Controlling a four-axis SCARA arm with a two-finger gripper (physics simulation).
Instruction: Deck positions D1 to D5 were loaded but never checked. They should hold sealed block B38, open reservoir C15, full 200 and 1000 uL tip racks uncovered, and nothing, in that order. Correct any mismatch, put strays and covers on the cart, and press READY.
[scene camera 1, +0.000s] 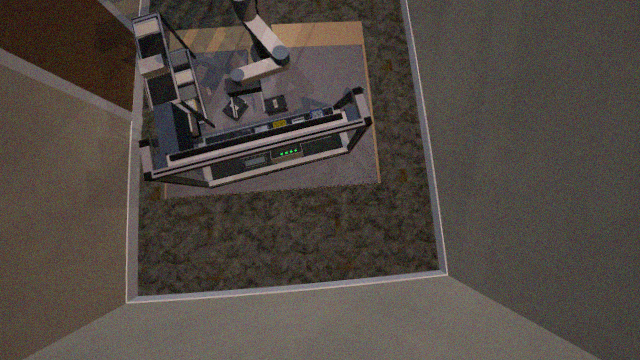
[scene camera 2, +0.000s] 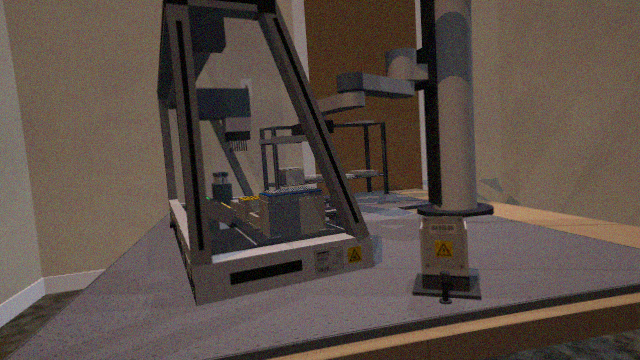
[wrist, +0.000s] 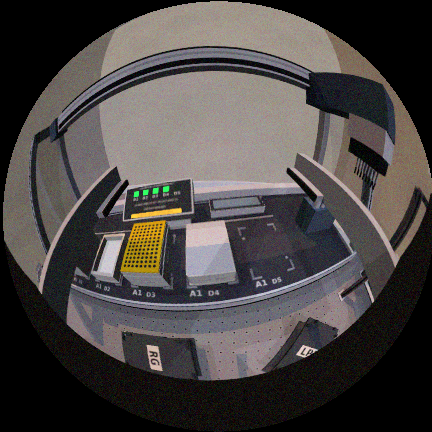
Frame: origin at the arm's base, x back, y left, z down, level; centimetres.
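Seen in the pictures: gripper, between the fingertips: (scene camera 1: 250, 114) (scene camera 2: 265, 141) (wrist: 205, 160); arm's base, origin of its link: (scene camera 2: 454, 212).
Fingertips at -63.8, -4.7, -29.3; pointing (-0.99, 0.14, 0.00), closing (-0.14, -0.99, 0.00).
Offsets run from my fingertips to a thing's top centre, as dx, dy, dz. "pt": to the spot under its first point.
My gripper (wrist: 205, 160) (scene camera 1: 248, 109) is open and empty, above the bench facing the deck. In the wrist view, D2 holds a pale open tray {-1.0, +26.1, +19.1} (wrist: 110, 256), D3 a yellow-topped tip rack {-3.3, +14.0, +16.2} (wrist: 145, 246), and D4 a plain pale box {-5.5, +1.8, +18.0} (wrist: 210, 255) with no holes showing. D5 (wrist: 265, 245) is bare inside its corner marks. D1 is mostly hidden behind the left finger; a tall blue-rimmed rack (scene camera 2: 292, 191) (scene camera 1: 317, 114) stands at that end. The screen {pt -18.6, +15.5, +14.7} (wrist: 159, 192) shows several green lights over an orange bar. The cart {+32.4, -48.6, -7.6} (scene camera 1: 168, 55) (scene camera 2: 385, 157) bears pale labware.
The black RG stand (wrist: 175, 355) (scene camera 1: 283, 105) and a turned LP1 stand (wrist: 317, 330) (scene camera 1: 241, 106) are before the deck. A pipetting head (wrist: 370, 152) (scene camera 2: 237, 125) hangs at the D5 end, near a blue-grey tube holder (wrist: 315, 217) (scene camera 2: 222, 192). The gantry frame (scene camera 2: 315, 135) spans the deck.
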